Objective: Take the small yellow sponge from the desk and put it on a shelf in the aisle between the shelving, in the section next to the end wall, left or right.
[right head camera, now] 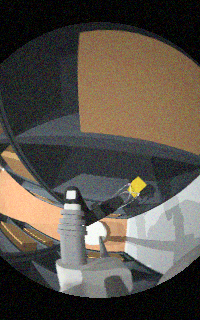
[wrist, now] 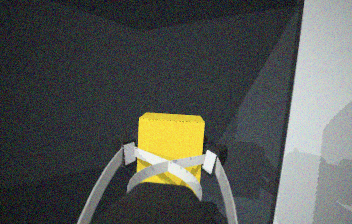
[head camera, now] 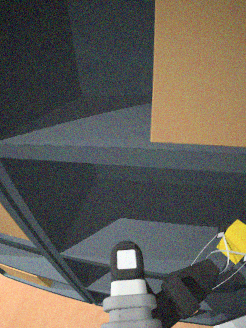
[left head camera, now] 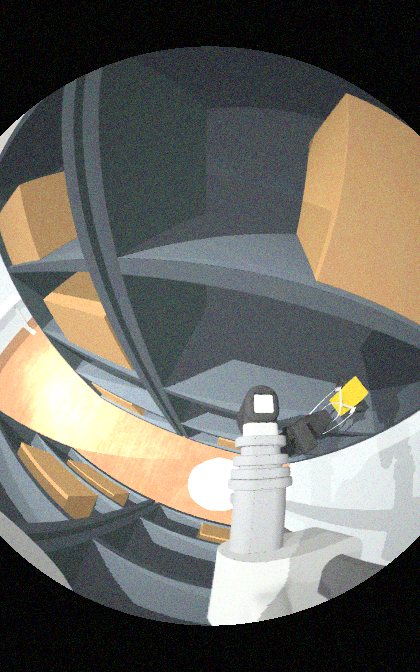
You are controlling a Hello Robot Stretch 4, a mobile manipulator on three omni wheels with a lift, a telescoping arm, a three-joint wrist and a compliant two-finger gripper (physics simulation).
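Observation:
The small yellow sponge is held between the fingertips of my gripper, which is shut on it. Sponge and gripper are raised at the opening of the shelf bay beside the pale end wall. The lower shelf board shows to their left in the head views. I cannot tell how far inside the bay the sponge is. In the wrist view the bay's dark inner panels are beyond it.
A large cardboard box stands on the upper shelf board, above the gripper. A shelf upright is at the left. Opposite shelving holds boxes across the aisle floor.

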